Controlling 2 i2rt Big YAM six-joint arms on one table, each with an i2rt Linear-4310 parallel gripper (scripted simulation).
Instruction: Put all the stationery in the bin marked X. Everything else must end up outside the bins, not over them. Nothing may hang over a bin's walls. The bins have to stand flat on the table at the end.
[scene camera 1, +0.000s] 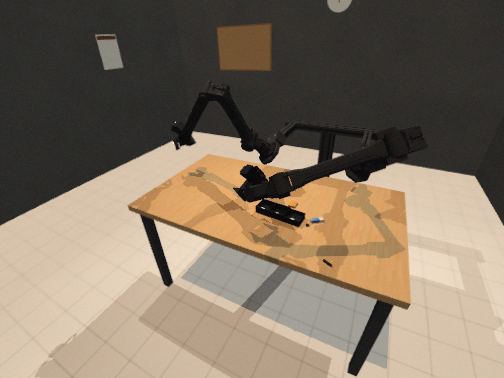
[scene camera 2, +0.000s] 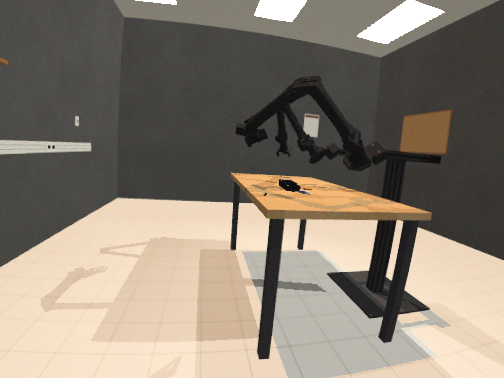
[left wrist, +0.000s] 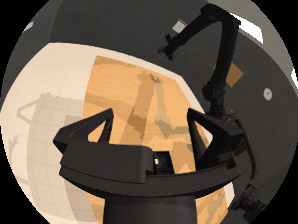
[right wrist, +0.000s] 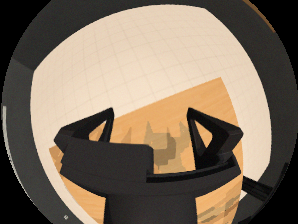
I see my left gripper (left wrist: 150, 112), my right gripper (right wrist: 150, 111) and a black bin unit (scene camera 1: 268, 208).
The right wrist view misses the black bin unit: it is out of frame.
